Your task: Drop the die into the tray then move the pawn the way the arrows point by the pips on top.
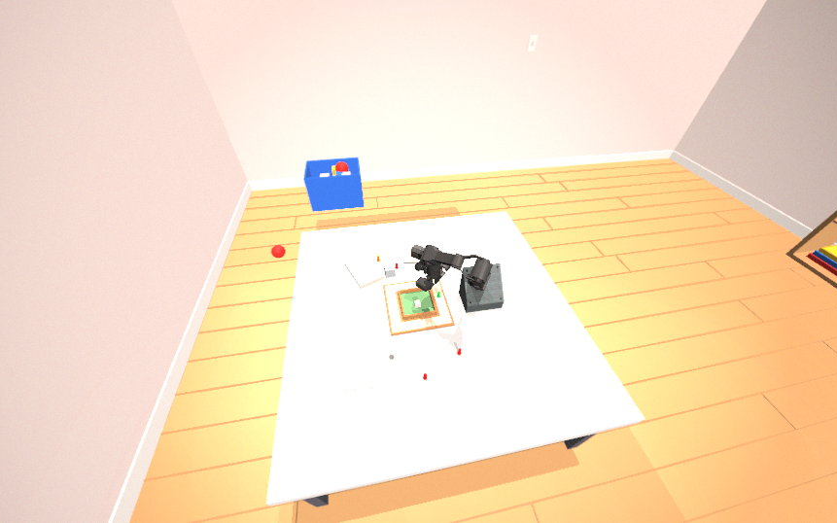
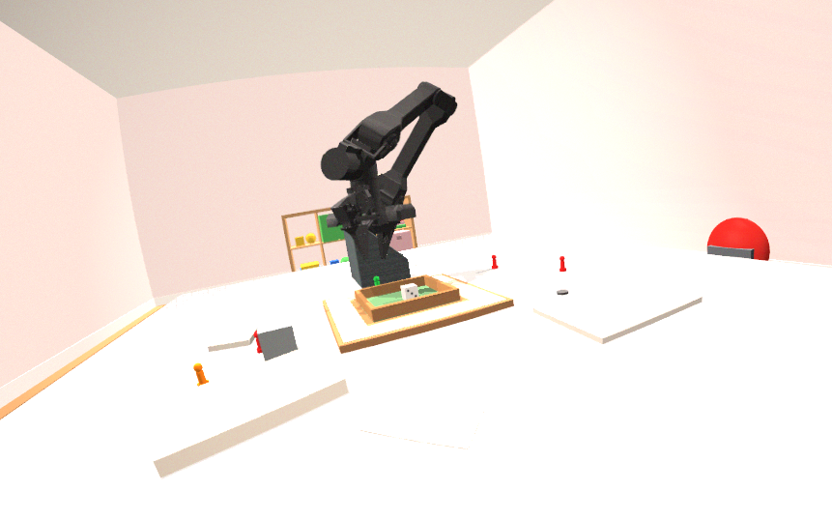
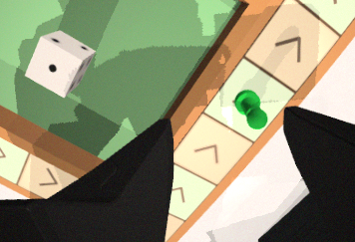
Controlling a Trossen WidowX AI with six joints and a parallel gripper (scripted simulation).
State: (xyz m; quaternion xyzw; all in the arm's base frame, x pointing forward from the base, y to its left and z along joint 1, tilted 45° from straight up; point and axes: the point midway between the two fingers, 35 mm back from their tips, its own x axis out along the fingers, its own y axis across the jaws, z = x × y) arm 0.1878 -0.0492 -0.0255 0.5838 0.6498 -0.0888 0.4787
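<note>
The green pawn lies 6 cm below my gripper tip, 3 cm behind it and 1 cm to the left of it. From my gripper tip the other things lie so: grey block: 22 cm to the right, 15 cm ahead, 6 cm below; green tray floor: 8 cm below, 8 cm ahead, 2 cm to the left; white die: 8 cm ahead, 6 cm below, 3 cm to the left.
</note>
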